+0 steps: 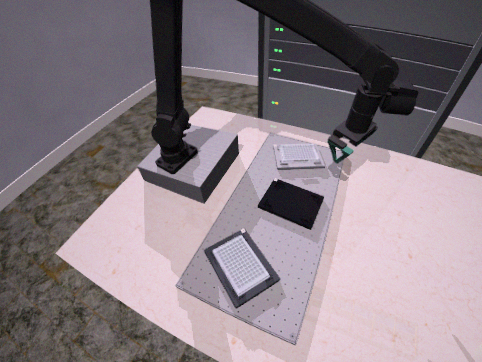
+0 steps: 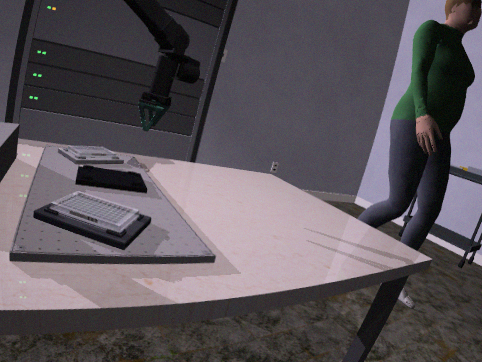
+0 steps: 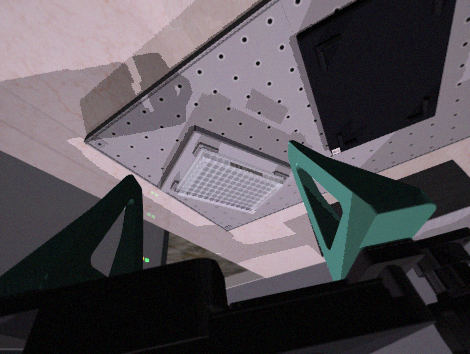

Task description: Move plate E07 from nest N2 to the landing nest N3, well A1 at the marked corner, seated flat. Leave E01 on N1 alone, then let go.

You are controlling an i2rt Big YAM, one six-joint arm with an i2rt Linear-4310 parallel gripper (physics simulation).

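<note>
My gripper (image 1: 339, 159) (image 2: 146, 129) (image 3: 212, 164) is open with nothing between its green fingers, raised above the perforated board's far end, beside the far nest. A clear well plate (image 1: 299, 152) (image 2: 90, 152) (image 3: 232, 182) sits on the light grey far nest (image 1: 300, 166) (image 3: 250, 156). The black middle nest (image 1: 291, 203) (image 2: 111, 179) (image 3: 380, 75) holds no plate; a white mark shows at one corner. Another plate (image 1: 241, 264) (image 2: 97, 209) lies on the dark near nest (image 1: 265, 281) (image 2: 120, 240), looking flat. Which plate is E07, and the nest numbers, I cannot read.
The perforated board (image 1: 280, 310) (image 2: 180, 245) (image 3: 235, 55) carries all the nests. The arm's base stands on a grey block (image 1: 215, 145) left of it. A server rack (image 1: 325, 90) stands behind the table. A person (image 2: 440, 65) in green stands beyond the table at right.
</note>
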